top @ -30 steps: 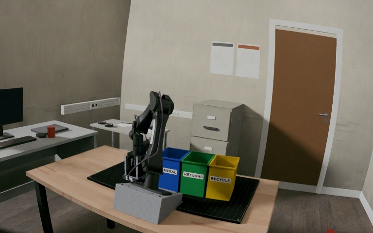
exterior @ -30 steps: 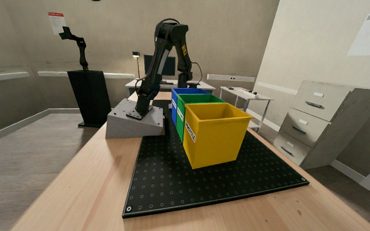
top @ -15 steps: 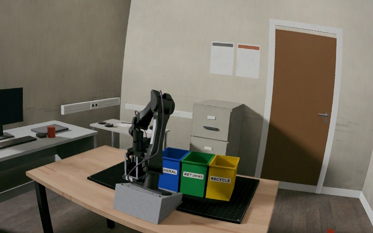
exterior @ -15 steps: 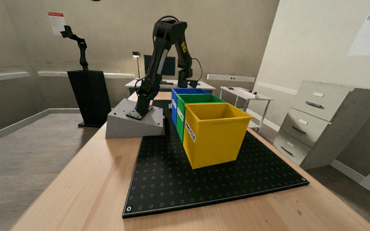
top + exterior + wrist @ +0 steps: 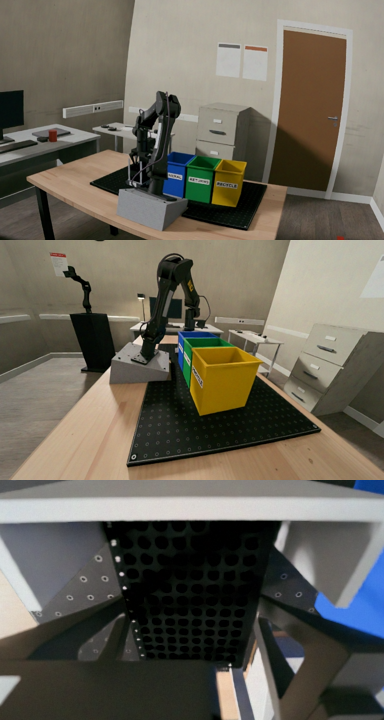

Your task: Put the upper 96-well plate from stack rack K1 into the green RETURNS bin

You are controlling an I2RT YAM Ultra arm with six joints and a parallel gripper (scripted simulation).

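My hand is 320 mm to the left of the green returns bin and 100 mm short of it. The rest, counted from my hand: yellow recycle bin (450 mm to the right, 150 mm ahead); then blue bin (200 mm to the right, 60 mm ahead); then black 96-well plate (right at my hand).
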